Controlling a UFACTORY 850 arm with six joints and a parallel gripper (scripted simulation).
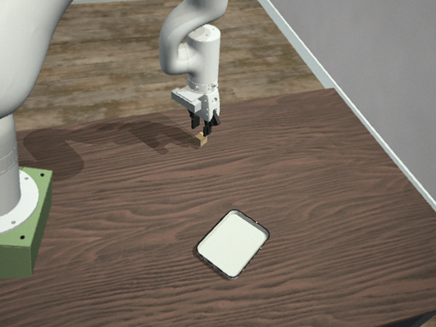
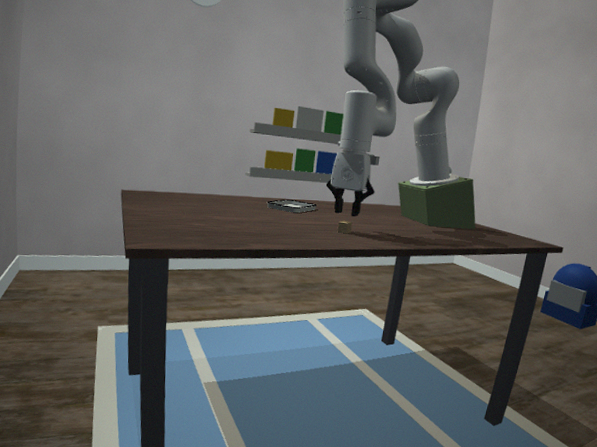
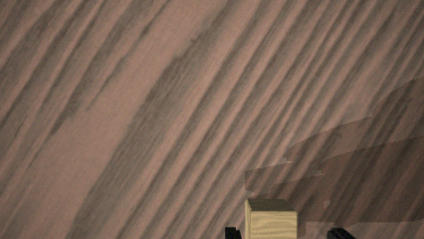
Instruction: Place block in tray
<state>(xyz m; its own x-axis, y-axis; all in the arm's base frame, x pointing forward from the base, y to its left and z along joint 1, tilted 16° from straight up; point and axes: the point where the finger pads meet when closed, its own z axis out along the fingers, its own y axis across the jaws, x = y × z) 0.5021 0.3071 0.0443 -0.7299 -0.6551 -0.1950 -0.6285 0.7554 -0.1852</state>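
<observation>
Now: hand 60 mm above the small wooden block. Also, from my hand: white tray: 50 mm ahead, 380 mm to the right, 60 mm below.
</observation>
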